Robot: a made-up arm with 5 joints.
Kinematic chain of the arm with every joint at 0, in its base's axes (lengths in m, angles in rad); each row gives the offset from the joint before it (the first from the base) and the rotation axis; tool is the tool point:
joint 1: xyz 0 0 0.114 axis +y
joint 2: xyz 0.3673 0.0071 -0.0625 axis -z
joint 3: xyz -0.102 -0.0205 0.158 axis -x
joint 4: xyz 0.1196 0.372 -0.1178 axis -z
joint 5: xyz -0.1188 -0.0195 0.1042 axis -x
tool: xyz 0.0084 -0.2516 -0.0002
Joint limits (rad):
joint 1: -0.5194..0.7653
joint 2: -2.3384..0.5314
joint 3: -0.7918..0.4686
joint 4: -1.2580..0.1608
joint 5: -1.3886..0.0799
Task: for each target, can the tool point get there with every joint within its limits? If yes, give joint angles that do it. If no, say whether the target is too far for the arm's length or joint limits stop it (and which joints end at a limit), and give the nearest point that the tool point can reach.
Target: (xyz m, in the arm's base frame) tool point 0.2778 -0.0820 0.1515
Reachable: yes | joints -0.2129 -1.6325 0.0345 -0.0369 -0.4079
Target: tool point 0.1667 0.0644 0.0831
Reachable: yes | joints 0.1737 -1.2893 -0.5111 -0.4399 -0.8068
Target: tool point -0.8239 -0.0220 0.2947
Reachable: no: joint limits stop it (at a limit: joint 1, joint 3, joint 4, joint 5) | nearest point -0.1057 -0.0048 0.2192 | short by 0.722 m
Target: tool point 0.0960 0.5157 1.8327
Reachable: no: too far | nearest point 0.3742 0.1819 0.5937 | short by 1.313 m
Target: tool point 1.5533 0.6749 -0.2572
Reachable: no: too far | nearest point 0.6166 0.1988 -0.0334 | short by 1.074 m
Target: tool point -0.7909 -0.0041 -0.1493
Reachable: no: joint limits stop it (at a limit: joint 1, joint 4, joint 5) | nearest point -0.0840 0.0031 -0.1105 | short by 0.708 m
